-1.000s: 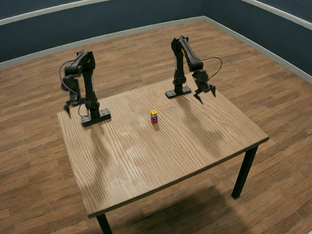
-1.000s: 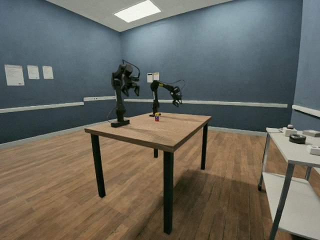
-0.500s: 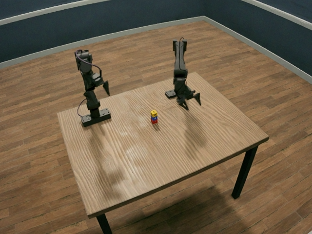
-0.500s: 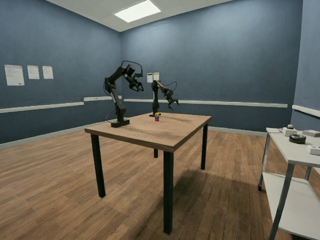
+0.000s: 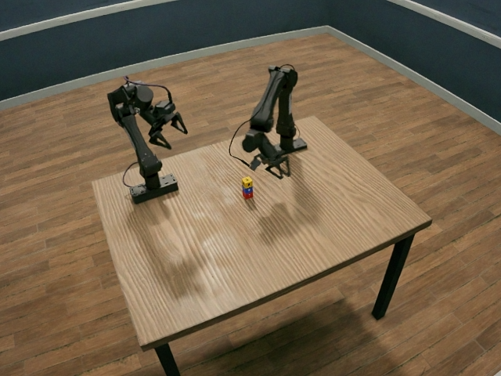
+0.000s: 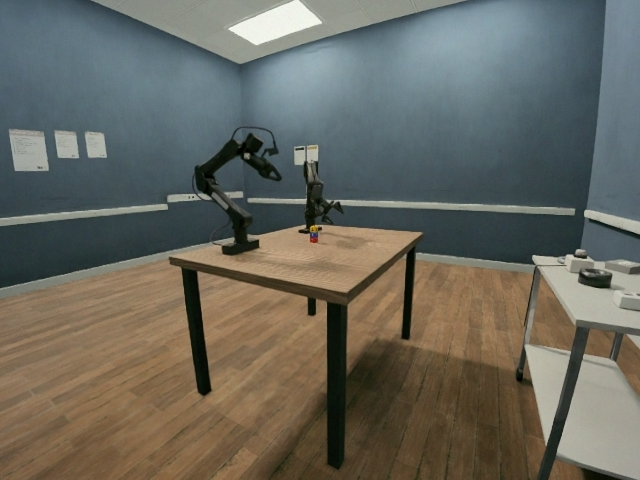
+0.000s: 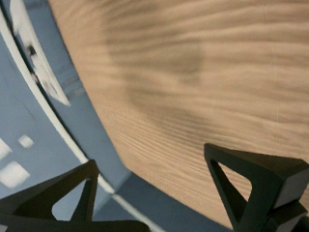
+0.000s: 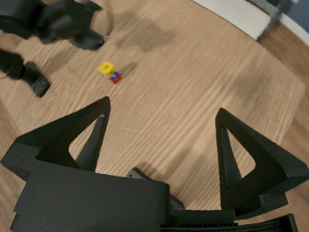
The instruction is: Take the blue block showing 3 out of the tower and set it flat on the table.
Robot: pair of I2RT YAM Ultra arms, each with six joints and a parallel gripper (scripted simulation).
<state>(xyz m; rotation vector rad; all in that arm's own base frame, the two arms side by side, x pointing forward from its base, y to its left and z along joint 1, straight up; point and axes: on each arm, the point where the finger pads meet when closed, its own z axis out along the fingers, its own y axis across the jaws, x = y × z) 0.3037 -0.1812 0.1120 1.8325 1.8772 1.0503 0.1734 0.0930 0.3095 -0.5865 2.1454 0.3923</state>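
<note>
The blue block lies 9 cm behind my left hand, 12 cm to the right of it and 8 cm below it.
The blue block is 4 cm ahead of my right hand, 24 cm to the left of it and 30 cm below it.
</note>
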